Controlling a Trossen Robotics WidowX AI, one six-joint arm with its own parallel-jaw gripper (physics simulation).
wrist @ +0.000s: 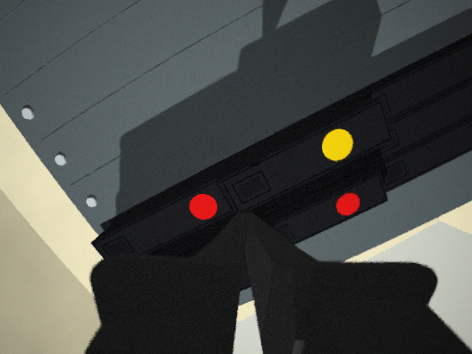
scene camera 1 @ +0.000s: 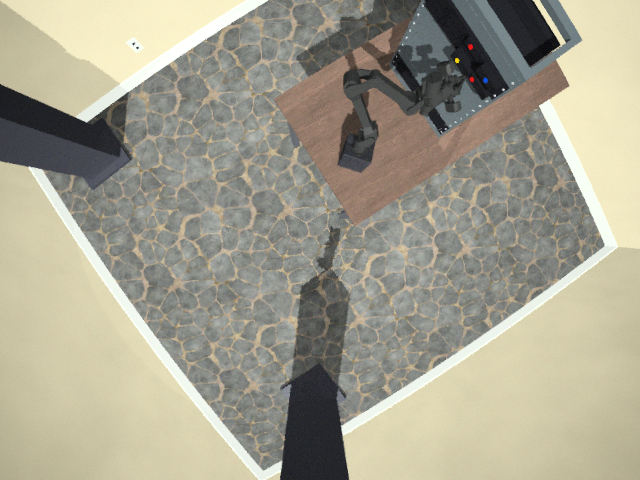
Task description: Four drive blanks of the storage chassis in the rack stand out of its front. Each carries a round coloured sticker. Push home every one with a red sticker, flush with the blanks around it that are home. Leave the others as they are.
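Observation:
The storage chassis is a dark block of drive blanks in the grey rack. A yellow-stickered blank stands out. A red-stickered blank stands out beside it in the same row. The other red-stickered blank stands out in the lower row of the wrist view. A blue-stickered blank shows in the scene view; my fingers hide its sticker in the wrist view. My gripper is shut and empty, its tips near the blanks; contact is unclear.
The rack lies across the far part of the brown table, with an open black bay beyond the chassis. The arm's base stands on the table. Light screw heads line the rack's edge. Dark pillars stand away from the table.

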